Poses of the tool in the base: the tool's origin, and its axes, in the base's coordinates. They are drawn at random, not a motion.
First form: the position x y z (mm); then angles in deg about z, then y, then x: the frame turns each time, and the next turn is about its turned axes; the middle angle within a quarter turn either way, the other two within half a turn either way.
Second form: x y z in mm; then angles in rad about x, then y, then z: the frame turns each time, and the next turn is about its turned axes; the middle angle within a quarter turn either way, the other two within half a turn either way. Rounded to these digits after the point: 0 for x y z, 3 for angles.
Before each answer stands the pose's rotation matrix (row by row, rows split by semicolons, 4 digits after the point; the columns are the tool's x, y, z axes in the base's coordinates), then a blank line. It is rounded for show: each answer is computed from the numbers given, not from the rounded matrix.
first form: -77 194 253 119.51 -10.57 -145.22
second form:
-0.4842 0.6633 -0.5706; 0.8555 0.4956 -0.1499; 0.1834 -0.5607 -0.8074

-77 194 253 2.958 -0.607 -2.201
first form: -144 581 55 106.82 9.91 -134.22
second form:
-0.2850 0.7033 -0.6513; 0.9429 0.0837 -0.3223; -0.1721 -0.7060 -0.6870

-144 581 55 2.703 -0.709 -1.956
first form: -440 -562 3 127.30 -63.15 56.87
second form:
-0.2737 0.0180 0.9616; 0.3593 -0.9255 0.1196; 0.8922 0.3782 0.2468

-440 -562 3 -0.451 1.293 -3.076
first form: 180 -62 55 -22.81 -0.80 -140.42
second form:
0.9217 -0.2906 0.2569; -0.3876 -0.7139 0.5832; 0.0140 -0.6371 -0.7707

180 -62 55 -2.494 0.260 0.305
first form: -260 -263 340 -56.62 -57.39 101.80
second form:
0.2965 -0.6244 -0.7226; -0.4500 0.5760 -0.6824; 0.8424 0.5275 -0.1102

-260 -263 340 1.731 -0.808 1.127
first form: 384 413 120 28.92 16.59 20.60
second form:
0.8389 -0.3647 0.4041; 0.4635 0.8679 -0.1787; -0.2855 0.3372 0.8971

384 413 120 0.197 0.416 0.410
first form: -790 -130 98 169.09 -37.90 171.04
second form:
-0.7748 0.2809 -0.5663; 0.1493 0.9518 0.2678; 0.6143 0.1229 -0.7795

-790 -130 98 -2.811 -0.602 -2.794
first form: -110 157 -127 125.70 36.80 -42.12
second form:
-0.4673 -0.3679 -0.8039; 0.6503 -0.7591 -0.0305; -0.5990 -0.5370 0.5939

-110 157 -127 0.051 -0.934 2.475
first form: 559 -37 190 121.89 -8.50 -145.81
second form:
-0.5225 0.6584 -0.5417; 0.8397 0.5075 -0.1931; 0.1478 -0.5558 -0.8181

559 -37 190 2.910 -0.572 -2.242
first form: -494 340 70 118.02 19.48 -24.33
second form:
-0.4429 -0.7398 -0.5064; 0.8323 -0.5493 0.0747; -0.3335 -0.3884 0.8590

-494 340 70 -0.087 -0.531 2.110
